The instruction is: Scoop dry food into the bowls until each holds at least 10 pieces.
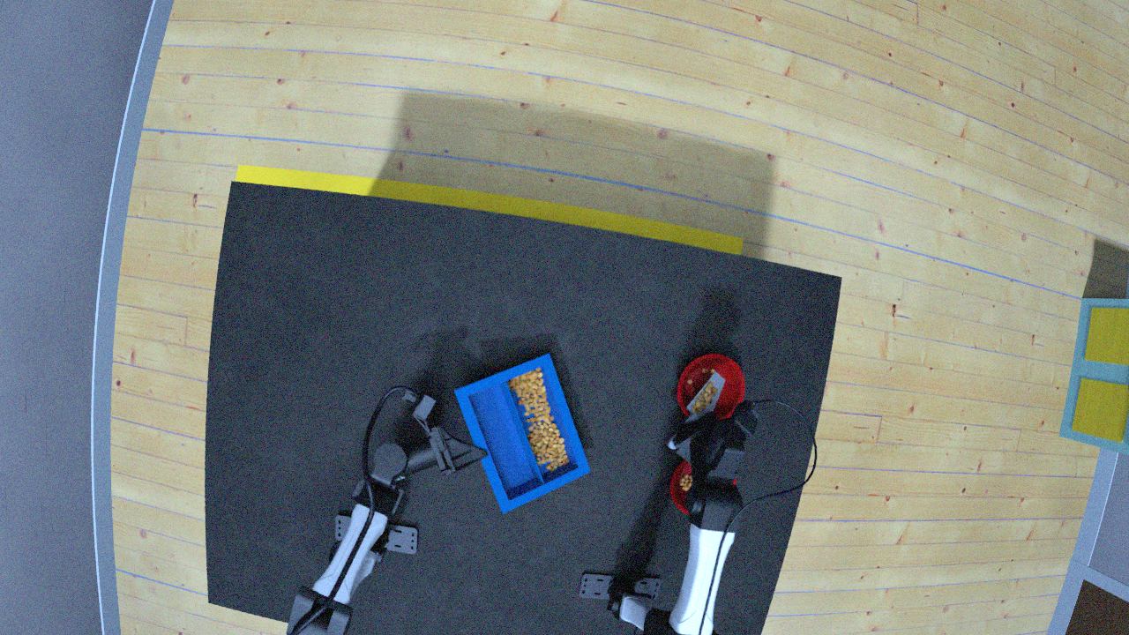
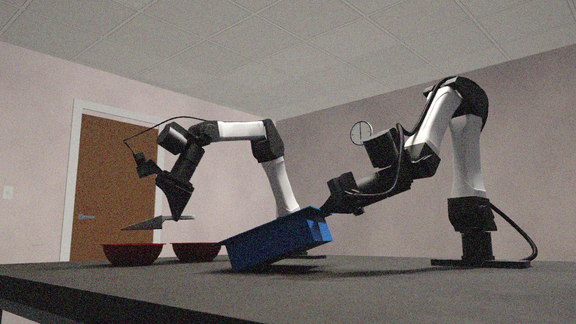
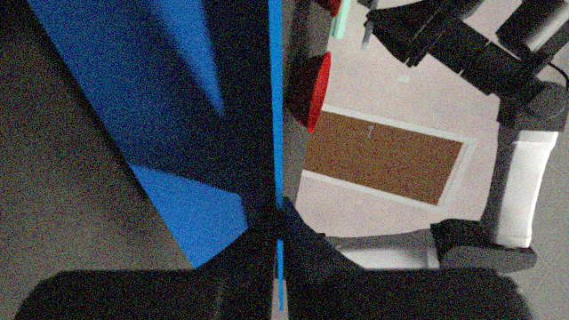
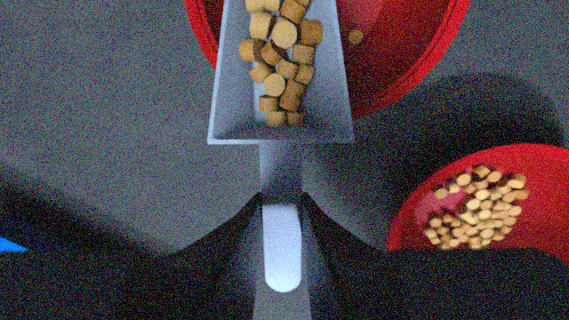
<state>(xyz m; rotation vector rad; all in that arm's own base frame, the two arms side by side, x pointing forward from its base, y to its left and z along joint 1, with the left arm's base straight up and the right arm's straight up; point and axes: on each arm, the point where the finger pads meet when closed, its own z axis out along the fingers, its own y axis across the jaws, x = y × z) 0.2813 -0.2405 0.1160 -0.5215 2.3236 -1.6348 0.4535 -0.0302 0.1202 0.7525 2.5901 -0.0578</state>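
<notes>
Right now my right hand is 4 cm short of the grey scoop, 2 cm to the left of it and 1 cm above it. From my right hand the other things lie so: blue box (32 cm to the left, 10 cm behind, 5 cm below).
</notes>
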